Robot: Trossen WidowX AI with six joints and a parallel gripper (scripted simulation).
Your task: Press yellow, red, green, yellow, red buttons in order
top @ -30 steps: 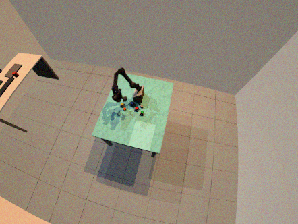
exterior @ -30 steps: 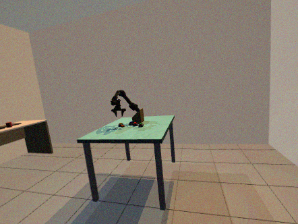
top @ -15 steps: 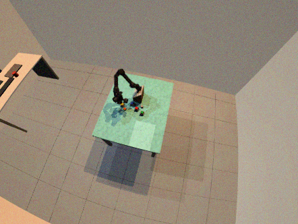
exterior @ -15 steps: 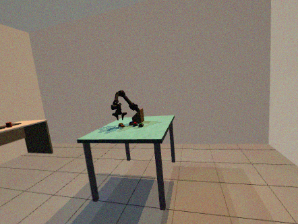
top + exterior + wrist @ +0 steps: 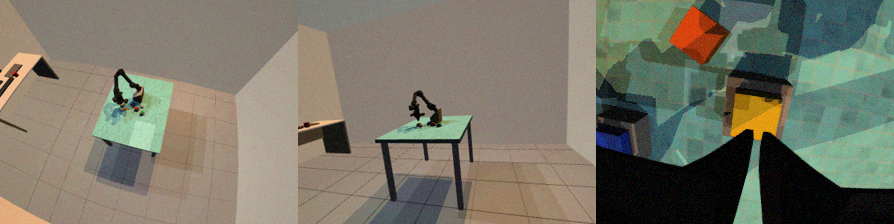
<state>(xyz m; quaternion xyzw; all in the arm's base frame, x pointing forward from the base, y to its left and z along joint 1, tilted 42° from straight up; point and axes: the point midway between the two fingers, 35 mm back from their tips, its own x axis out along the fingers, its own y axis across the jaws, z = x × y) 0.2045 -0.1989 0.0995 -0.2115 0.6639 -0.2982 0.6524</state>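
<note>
My gripper tip is now 30 mm above the yellow button. Round my gripper tip: green button 90 mm ahead, 290 mm to the left, 30 mm below; red button 30 mm ahead, 210 mm to the left, 30 mm below; orange block 60 mm ahead, 50 mm to the left, 50 mm below.
</note>
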